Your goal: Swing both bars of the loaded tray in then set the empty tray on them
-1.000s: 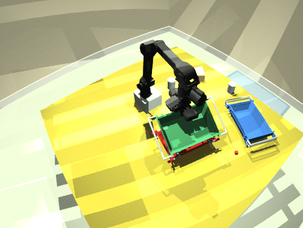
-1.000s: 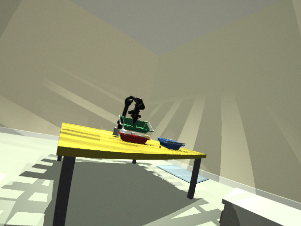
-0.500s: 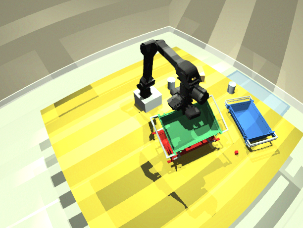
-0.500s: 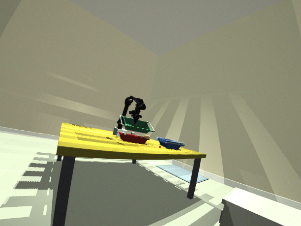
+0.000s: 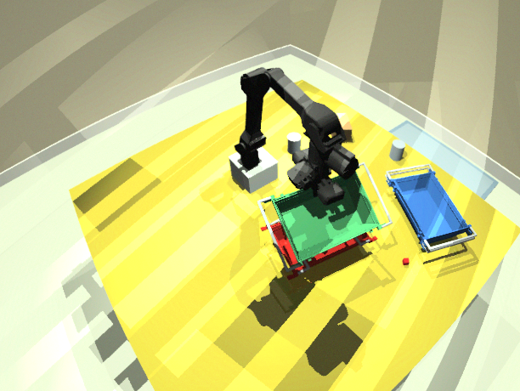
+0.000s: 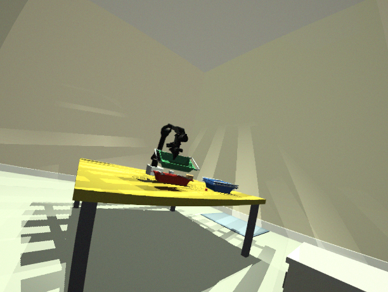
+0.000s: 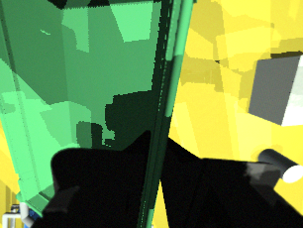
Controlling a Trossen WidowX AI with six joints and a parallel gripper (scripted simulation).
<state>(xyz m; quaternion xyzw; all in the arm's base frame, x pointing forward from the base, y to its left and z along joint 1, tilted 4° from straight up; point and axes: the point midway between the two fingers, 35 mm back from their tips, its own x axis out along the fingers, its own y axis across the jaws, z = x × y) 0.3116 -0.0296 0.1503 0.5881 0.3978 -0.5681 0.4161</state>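
My gripper tip is now 8 cm short of the green tray and 3 cm to the left of it. Also, from my gripper tip: brown box 49 cm to the left, 26 cm behind, 15 cm below; then red block 30 cm ahead, 17 cm below, 12 cm to the left; then cyan cube 27 cm to the left, 18 cm behind, 16 cm below.
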